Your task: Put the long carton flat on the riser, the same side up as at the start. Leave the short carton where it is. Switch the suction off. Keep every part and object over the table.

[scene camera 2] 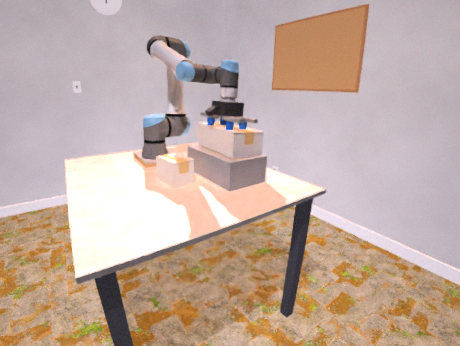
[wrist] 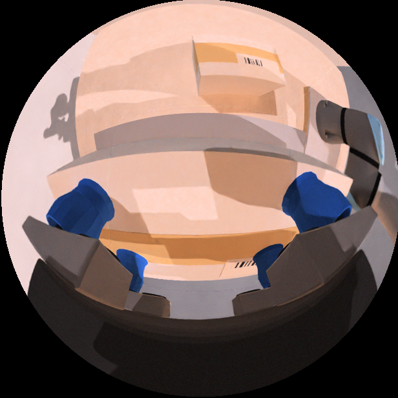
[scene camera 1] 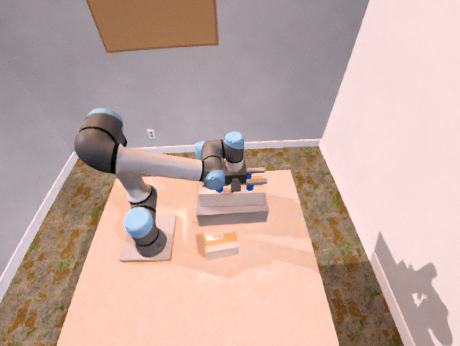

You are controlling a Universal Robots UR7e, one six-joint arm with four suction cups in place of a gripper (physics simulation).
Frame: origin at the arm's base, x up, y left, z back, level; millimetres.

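Seen in the pictures: end effector, tool point: (scene camera 2: 226, 129); arm's base, origin of the base link: (scene camera 2: 155, 156) (scene camera 1: 151, 242).
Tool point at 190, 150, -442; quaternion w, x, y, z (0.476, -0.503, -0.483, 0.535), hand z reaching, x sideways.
Note:
Offsets run from my tool point to a thing's top centre, as dx, dy, dz. Level surfaces: height alone.
The long carton {+19, +18, +11} (scene camera 1: 232, 199) (scene camera 2: 216, 138) (wrist: 172, 172), pale with orange tape and a barcode on its top, lies flat and level over the grey riser {-99, +5, +16} (scene camera 1: 232, 216) (scene camera 2: 210, 166) (wrist: 200, 125). I see no clear gap between them, but the far side is hidden. My gripper (scene camera 1: 235, 184) (scene camera 2: 226, 123) (wrist: 200, 235) is above the long carton with its blue suction cups on the carton's top, holding it. The short carton {-115, -212, +96} (scene camera 1: 222, 246) (scene camera 2: 175, 171) (wrist: 240, 82) stands on the table beside the riser, apart from it, with tape and a barcode on top.
The wooden table {dx -219} (scene camera 1: 200, 300) (scene camera 2: 125, 200) bears the arm's base plate (scene camera 1: 168, 230) to the left of the riser in scene camera 1. The riser stands near the table's far edge in that view. A cork board (scene camera 1: 160, 25) (scene camera 2: 320, 55) hangs on the wall behind.

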